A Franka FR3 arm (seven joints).
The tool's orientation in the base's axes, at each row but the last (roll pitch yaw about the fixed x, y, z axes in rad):
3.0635 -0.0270 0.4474
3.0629 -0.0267 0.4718
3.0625 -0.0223 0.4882
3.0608 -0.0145 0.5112
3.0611 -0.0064 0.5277
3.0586 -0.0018 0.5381
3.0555 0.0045 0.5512
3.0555 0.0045 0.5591
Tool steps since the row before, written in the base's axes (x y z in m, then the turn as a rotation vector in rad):
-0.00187 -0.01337 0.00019 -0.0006 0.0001 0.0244
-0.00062 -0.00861 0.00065 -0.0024 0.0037 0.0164
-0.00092 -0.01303 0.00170 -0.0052 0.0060 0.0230
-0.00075 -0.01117 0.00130 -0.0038 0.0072 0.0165
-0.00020 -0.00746 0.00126 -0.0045 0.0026 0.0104
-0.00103 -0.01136 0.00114 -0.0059 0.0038 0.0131
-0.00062 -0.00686 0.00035 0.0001 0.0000 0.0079
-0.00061 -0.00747 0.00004 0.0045 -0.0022 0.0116
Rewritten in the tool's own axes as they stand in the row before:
-0.00746 0.01124 0.00049 0.0002 0.0016 -0.0244
-0.00445 0.00743 -0.00019 0.0000 -0.0031 -0.0167
-0.00688 0.01119 -0.00097 -0.0013 -0.0059 -0.0236
-0.00610 0.00946 -0.00063 0.0004 -0.0068 -0.0171
-0.00392 0.00643 -0.00077 -0.0025 -0.0037 -0.0107
-0.00670 0.00929 -0.00038 -0.0031 -0.0052 -0.0136
-0.00412 0.00553 0.00014 0.0000 0.0007 -0.0079
-0.00448 0.00599 0.00050 0.0026 0.0052 -0.0112

